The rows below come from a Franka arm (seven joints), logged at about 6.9 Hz.
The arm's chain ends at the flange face. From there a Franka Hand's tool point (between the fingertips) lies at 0.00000 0.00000 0.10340 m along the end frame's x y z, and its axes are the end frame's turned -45 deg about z.
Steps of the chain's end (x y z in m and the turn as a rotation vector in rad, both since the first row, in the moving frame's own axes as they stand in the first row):
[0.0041, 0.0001, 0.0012, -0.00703, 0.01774, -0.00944]
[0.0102, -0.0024, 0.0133, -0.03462, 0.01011, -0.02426]
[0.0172, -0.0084, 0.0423, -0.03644, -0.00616, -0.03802]
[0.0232, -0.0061, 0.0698, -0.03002, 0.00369, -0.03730]
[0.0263, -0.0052, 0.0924, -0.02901, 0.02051, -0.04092]
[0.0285, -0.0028, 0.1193, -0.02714, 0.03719, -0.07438]
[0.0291, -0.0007, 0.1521, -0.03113, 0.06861, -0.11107]
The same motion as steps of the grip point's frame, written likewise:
[0.0036, 0.0048, 0.0012, -0.01752, 0.00757, -0.00944]
[0.0072, 0.0088, 0.0132, -0.03163, -0.01733, -0.02426]
[0.0150, 0.0085, 0.0422, -0.02141, -0.03012, -0.03802]
[0.0188, 0.0146, 0.0698, -0.02384, -0.01862, -0.03730]
[0.0217, 0.0186, 0.0923, -0.03502, -0.00601, -0.04092]
[0.0230, 0.0228, 0.1192, -0.04549, 0.00711, -0.07438]
[0.0242, 0.0272, 0.1518, -0.07053, 0.02650, -0.11107]

